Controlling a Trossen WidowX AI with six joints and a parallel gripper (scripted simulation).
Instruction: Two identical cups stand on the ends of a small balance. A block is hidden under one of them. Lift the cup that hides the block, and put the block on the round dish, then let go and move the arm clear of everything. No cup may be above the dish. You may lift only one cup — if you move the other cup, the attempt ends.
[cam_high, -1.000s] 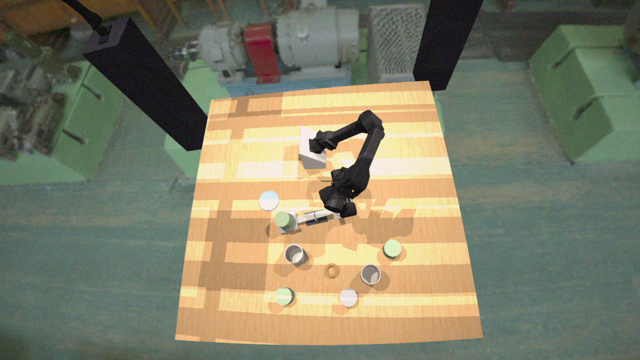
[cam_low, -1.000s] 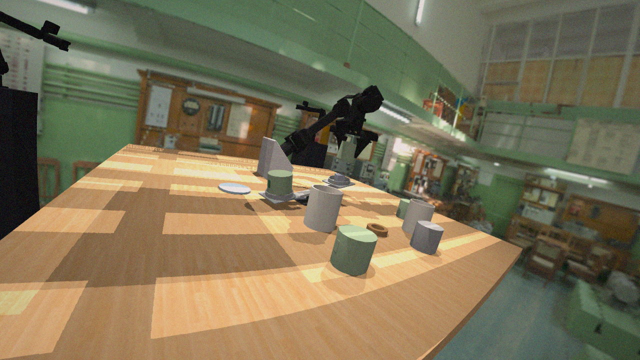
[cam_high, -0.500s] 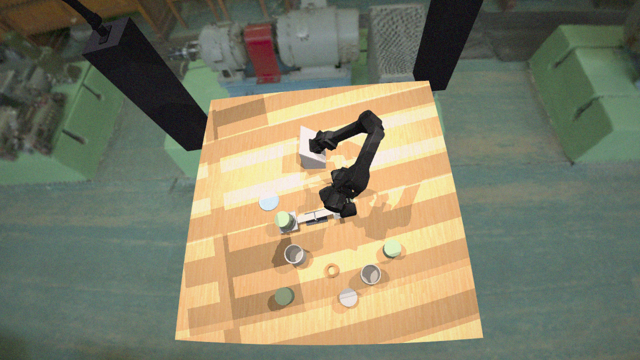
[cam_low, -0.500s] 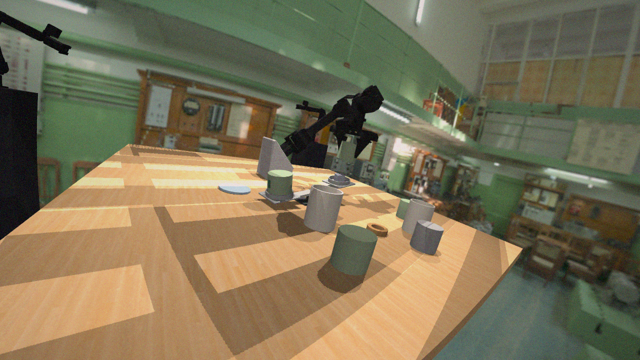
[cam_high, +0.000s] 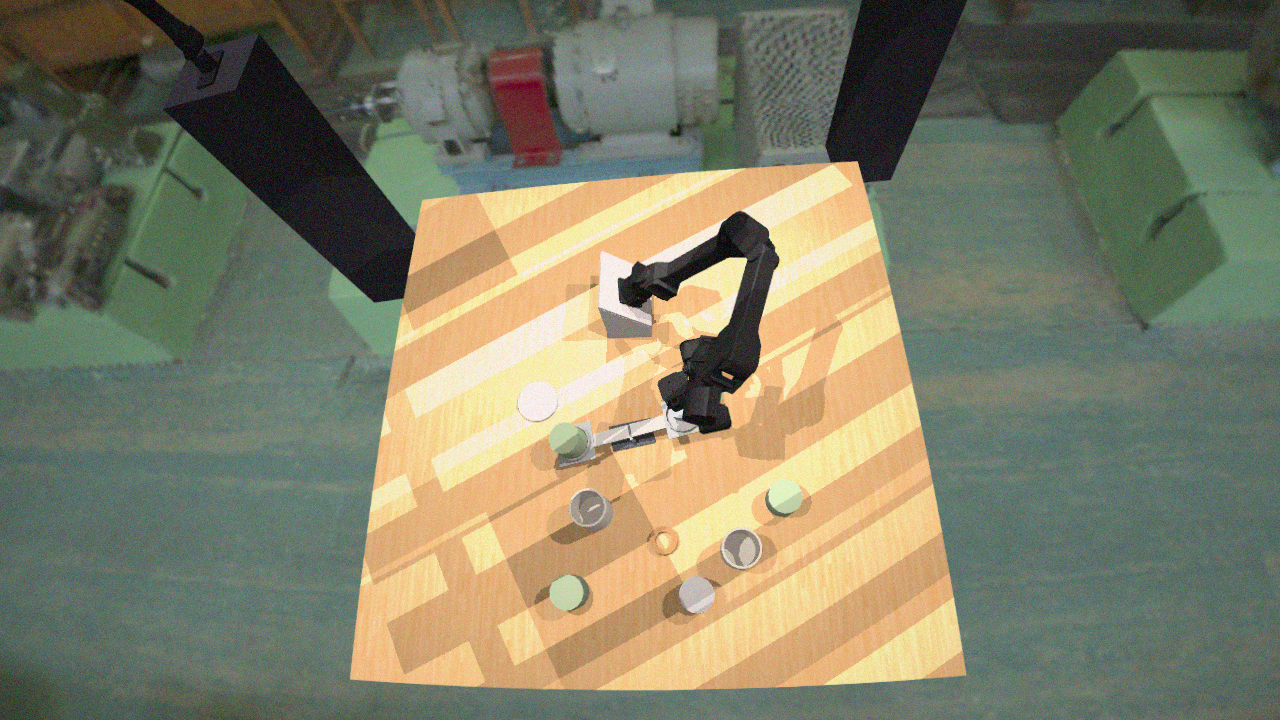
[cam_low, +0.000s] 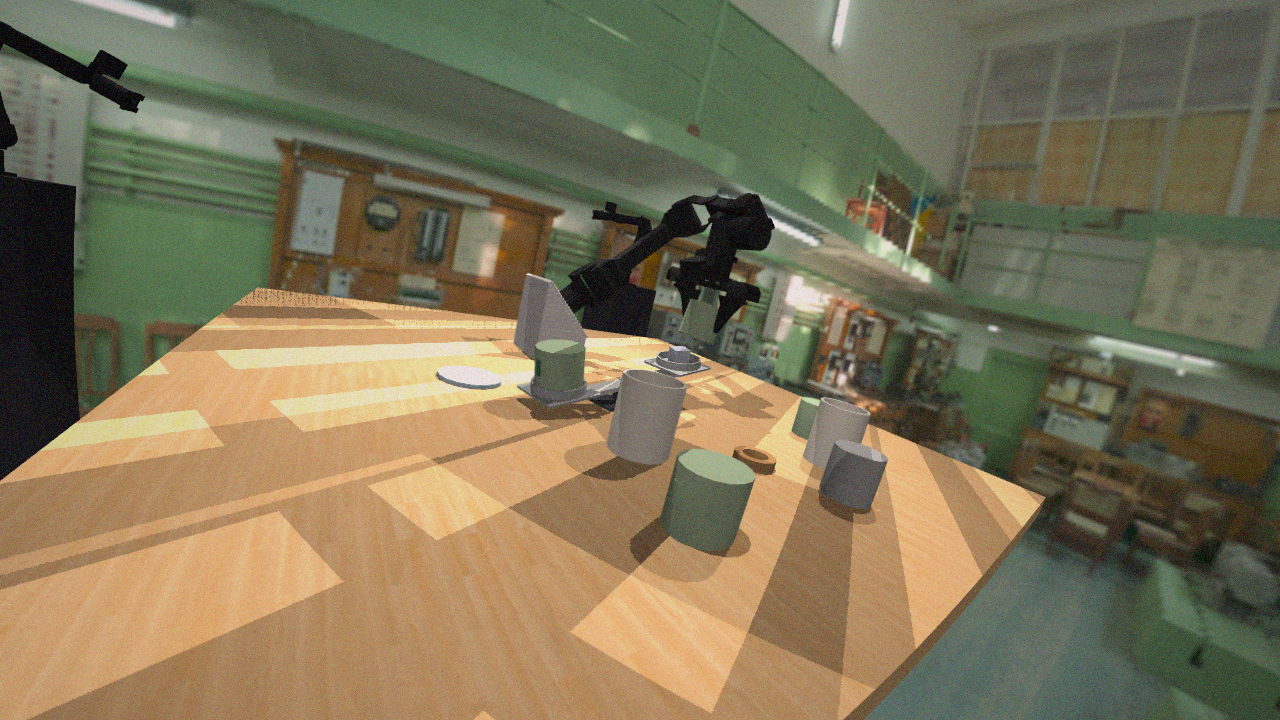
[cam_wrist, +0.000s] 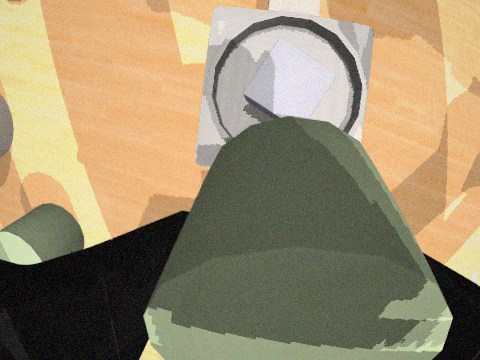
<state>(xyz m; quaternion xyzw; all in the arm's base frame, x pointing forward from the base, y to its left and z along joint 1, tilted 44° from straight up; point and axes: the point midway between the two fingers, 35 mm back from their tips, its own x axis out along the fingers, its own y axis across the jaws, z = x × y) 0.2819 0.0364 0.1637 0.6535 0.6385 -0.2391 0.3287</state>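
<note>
Right now the grey block is 10 mm ahead of my gripper tip, 50 mm to the right of it and 60 mm below it. Round my gripper tip: grey cylinder: 360 mm ahead, 60 mm to the right, 110 mm below; round light-blue dish: 80 mm behind, 390 mm to the right, 140 mm below; small grey balance: 30 mm ahead, 170 mm to the right, 100 mm below.
</note>
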